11 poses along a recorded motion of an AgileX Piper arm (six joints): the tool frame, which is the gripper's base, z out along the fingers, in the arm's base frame.
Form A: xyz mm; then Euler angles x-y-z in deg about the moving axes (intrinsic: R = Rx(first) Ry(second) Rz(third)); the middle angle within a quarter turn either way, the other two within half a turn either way.
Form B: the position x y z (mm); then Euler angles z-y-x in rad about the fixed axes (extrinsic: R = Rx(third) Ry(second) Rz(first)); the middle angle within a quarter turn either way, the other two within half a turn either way. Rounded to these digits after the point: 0 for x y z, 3 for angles.
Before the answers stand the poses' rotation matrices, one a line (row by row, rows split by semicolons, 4 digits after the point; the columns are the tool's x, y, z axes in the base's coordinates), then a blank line. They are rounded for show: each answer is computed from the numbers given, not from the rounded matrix.
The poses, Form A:
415 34 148 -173.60 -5.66 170.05
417 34 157 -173.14 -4.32 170.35
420 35 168 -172.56 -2.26 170.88
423 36 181 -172.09 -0.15 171.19
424 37 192 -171.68 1.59 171.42
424 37 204 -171.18 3.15 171.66
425 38 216 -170.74 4.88 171.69
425 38 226 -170.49 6.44 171.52
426 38 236 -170.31 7.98 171.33
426 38 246 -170.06 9.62 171.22
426 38 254 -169.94 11.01 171.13
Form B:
-0.9802 -0.1719 -0.0986; -0.1825 0.9769 0.1109; 0.0773 0.1267 -0.9889
-0.9830 -0.1672 -0.0753; -0.1753 0.9773 0.1191; 0.0537 0.1303 -0.9900
-0.9866 -0.1584 -0.0394; -0.1622 0.9782 0.1294; 0.0181 0.1340 -0.9908
-0.9882 -0.1532 -0.0026; -0.1521 0.9787 0.1376; -0.0185 0.1364 -0.9905
-0.9884 -0.1491 0.0277; -0.1436 0.9790 0.1446; -0.0487 0.1390 -0.9891
-0.9879 -0.1448 0.0550; -0.1350 0.9789 0.1531; -0.0760 0.1438 -0.9867
-0.9859 -0.1440 0.0851; -0.1291 0.9786 0.1603; -0.1063 0.1471 -0.9834
-0.9828 -0.1465 0.1122; -0.1271 0.9782 0.1642; -0.1338 0.1471 -0.9800
-0.9790 -0.1493 0.1388; -0.1255 0.9780 0.1667; -0.1607 0.1458 -0.9762
-0.9744 -0.1505 0.1671; -0.1218 0.9778 0.1702; -0.1890 0.1455 -0.9711
-0.9699 -0.1514 0.1910; -0.1189 0.9780 0.1715; -0.2127 0.1436 -0.9665

415 34 148 2.968 -0.099 -3.030
417 34 157 2.973 -0.075 -3.022
420 35 168 2.982 -0.039 -3.012
423 36 181 2.988 -0.003 -3.004
424 37 192 2.992 0.028 -2.996
424 37 204 2.996 0.055 -2.988
425 38 216 2.997 0.085 -2.980
425 38 226 2.994 0.112 -2.976
426 38 236 2.990 0.139 -2.972
426 38 246 2.988 0.168 -2.968
426 38 254 2.987 0.192 -2.966

